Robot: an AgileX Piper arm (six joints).
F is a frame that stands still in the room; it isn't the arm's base.
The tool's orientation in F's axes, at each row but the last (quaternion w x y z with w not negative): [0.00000, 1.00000, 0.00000, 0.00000]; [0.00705, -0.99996, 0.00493, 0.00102]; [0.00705, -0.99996, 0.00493, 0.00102]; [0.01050, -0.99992, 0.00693, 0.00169]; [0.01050, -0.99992, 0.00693, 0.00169]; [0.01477, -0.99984, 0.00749, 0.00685]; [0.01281, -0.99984, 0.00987, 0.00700]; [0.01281, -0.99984, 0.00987, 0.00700]
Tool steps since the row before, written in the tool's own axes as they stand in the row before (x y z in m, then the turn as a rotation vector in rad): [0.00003, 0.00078, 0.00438, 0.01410, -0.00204, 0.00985]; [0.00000, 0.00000, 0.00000, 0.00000, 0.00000, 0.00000]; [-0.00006, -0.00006, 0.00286, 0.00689, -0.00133, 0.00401]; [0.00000, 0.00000, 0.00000, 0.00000, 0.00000, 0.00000]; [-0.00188, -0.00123, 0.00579, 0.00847, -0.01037, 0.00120]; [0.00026, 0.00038, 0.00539, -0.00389, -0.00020, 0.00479]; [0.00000, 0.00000, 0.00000, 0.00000, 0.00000, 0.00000]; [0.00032, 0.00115, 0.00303, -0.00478, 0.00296, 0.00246]
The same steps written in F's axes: [0.00003, -0.00078, -0.00438, 0.01410, 0.00204, -0.00985]; [0.00000, 0.00000, 0.00000, 0.00000, 0.00000, 0.00000]; [-0.00007, 0.00010, -0.00286, 0.00689, 0.00132, -0.00401]; [0.00000, 0.00000, 0.00000, 0.00000, 0.00000, 0.00000]; [-0.00188, 0.00138, -0.00576, 0.00861, 0.01027, -0.00101]; [0.00018, -0.00022, -0.00540, -0.00395, 0.00040, -0.00473]; [0.00000, 0.00000, 0.00000, 0.00000, 0.00000, 0.00000]; [0.00026, -0.00108, -0.00306, -0.00487, -0.00280, -0.00247]
